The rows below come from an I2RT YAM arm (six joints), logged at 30 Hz.
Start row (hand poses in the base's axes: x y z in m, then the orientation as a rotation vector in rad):
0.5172, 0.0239, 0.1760, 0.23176, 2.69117, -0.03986
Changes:
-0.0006, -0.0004, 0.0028, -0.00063, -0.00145, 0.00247
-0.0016, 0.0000, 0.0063, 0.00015, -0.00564, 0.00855
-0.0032, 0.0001, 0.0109, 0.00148, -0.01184, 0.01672
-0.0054, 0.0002, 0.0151, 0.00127, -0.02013, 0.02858
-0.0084, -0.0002, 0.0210, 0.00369, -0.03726, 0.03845
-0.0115, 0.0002, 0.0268, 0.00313, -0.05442, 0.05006
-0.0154, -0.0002, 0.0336, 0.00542, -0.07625, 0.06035
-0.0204, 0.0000, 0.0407, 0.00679, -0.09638, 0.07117
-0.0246, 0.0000, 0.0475, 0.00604, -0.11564, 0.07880
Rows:
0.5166, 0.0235, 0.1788, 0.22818, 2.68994, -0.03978
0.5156, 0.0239, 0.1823, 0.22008, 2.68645, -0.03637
0.5140, 0.0240, 0.1869, 0.20929, 2.68119, -0.03135
0.5118, 0.0241, 0.1911, 0.19304, 2.67401, -0.02704
0.5088, 0.0237, 0.1970, 0.18008, 2.65798, -0.01877
0.5057, 0.0241, 0.2028, 0.16399, 2.64177, -0.01400
0.5018, 0.0237, 0.2096, 0.15053, 2.62093, -0.00536
0.4968, 0.0239, 0.2167, 0.13626, 2.60169, 0.00195
0.4926, 0.0239, 0.2235, 0.12567, 2.58290, 0.00538

